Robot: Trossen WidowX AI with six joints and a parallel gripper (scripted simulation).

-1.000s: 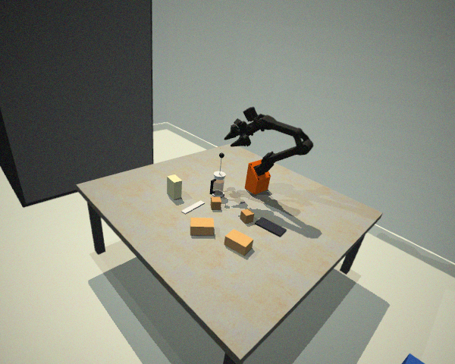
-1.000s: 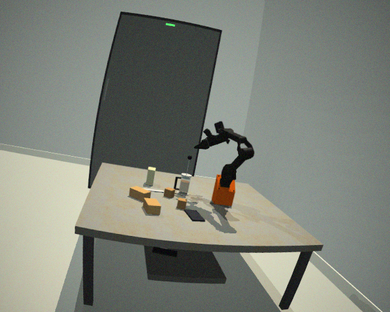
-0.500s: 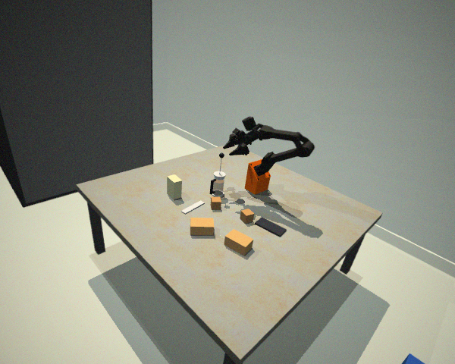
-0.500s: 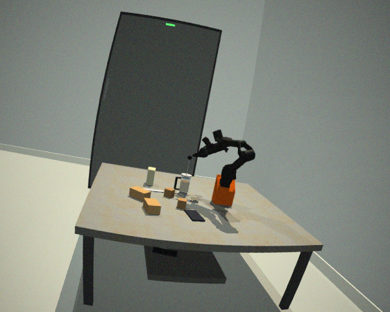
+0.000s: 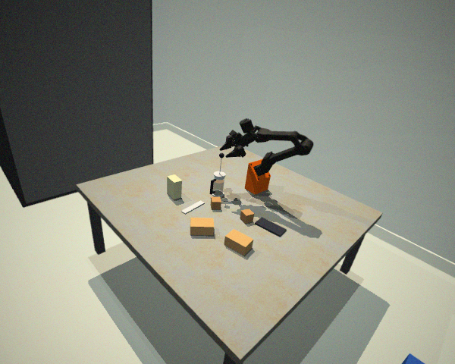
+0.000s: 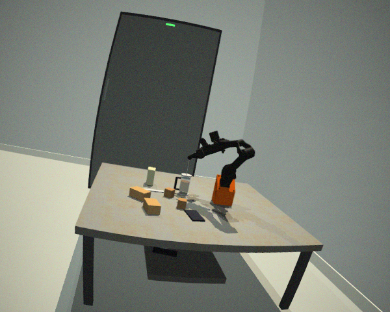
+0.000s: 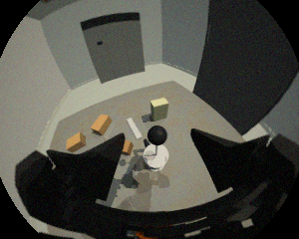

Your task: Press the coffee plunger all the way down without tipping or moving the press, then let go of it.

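Now: gripper tip 2 cm short of the coffee press and 14 cm above it. Also, from my gripper tip: white strip 21 cm ahead, 4 cm to the left, 26 cm below.
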